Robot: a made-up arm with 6 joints.
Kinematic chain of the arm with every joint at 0, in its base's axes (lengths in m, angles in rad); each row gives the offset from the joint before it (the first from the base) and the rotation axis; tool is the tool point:
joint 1: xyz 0 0 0.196 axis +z
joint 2: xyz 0 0.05 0 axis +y
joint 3: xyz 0 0 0.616 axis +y
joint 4: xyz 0 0 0.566 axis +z
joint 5: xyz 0 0 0 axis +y
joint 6: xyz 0 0 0.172 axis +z
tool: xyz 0 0 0
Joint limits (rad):
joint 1: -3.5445..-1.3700
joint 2: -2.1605..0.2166
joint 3: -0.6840..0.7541
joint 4: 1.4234..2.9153
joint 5: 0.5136..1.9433
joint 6: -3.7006..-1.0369
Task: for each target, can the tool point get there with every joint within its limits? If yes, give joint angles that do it. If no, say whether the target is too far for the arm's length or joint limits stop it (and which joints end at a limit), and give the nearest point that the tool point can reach.
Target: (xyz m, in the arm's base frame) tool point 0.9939 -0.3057 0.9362
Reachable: yes | joints -3.2450 -0.8727 -0.1425 1.5489 1.0783 -1.8241
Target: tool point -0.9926 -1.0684 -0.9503
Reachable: no: too far | nearest point 0.4500 -0.3846 -0.7131 | short by 1.614 m
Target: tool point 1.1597 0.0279 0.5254
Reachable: yes | joints -2.9255 -1.4187 0.2636 1.5594 1.4891 -2.6526
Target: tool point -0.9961 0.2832 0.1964
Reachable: no: joint limits stop it (at a limit: joint 1, joint 2, joint 3, joint 4, joint 5) | nearest point -0.5979 0.0282 1.0625 | short by 0.987 m
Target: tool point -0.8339 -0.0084 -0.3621
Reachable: no: joint limits stop it (at a limit: joint 1, joint 2, joint 3, joint 4, joint 5) | nearest point -0.0175 0.5169 -0.6736 | short by 1.020 m
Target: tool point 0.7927 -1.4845 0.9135
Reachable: no: too far | nearest point 0.9111 -0.6212 0.7879 | short by 0.880 m
